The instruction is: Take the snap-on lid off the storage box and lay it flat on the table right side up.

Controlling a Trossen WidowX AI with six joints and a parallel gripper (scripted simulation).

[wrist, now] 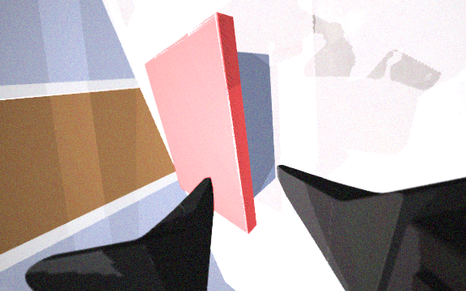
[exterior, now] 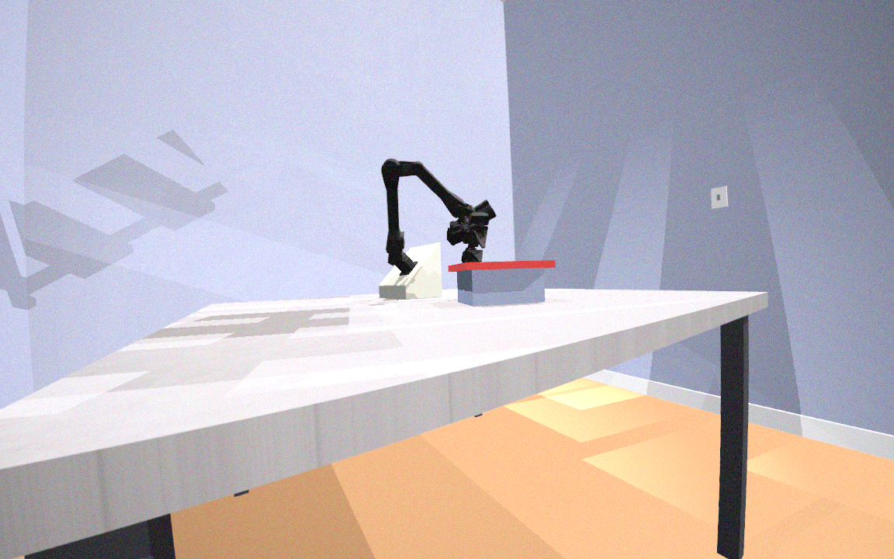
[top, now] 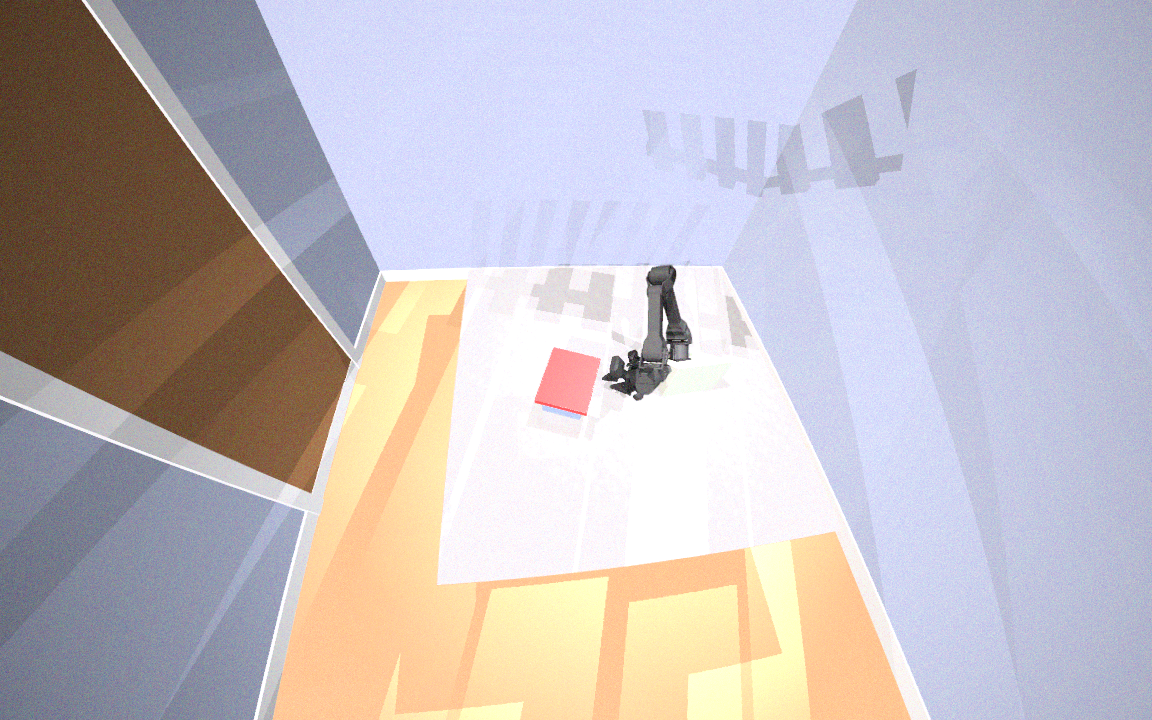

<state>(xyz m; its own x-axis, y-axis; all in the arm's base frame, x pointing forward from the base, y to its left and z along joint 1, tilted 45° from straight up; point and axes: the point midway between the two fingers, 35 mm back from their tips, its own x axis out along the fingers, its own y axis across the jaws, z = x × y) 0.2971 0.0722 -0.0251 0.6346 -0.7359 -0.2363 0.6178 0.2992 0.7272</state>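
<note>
The red lid is 11 cm ahead of my gripper tip, 6 cm to the right of it and 4 cm below it. The rest, counted from my gripper tip: blue-grey storage box 11 cm ahead, 6 cm to the right, 9 cm below.
</note>
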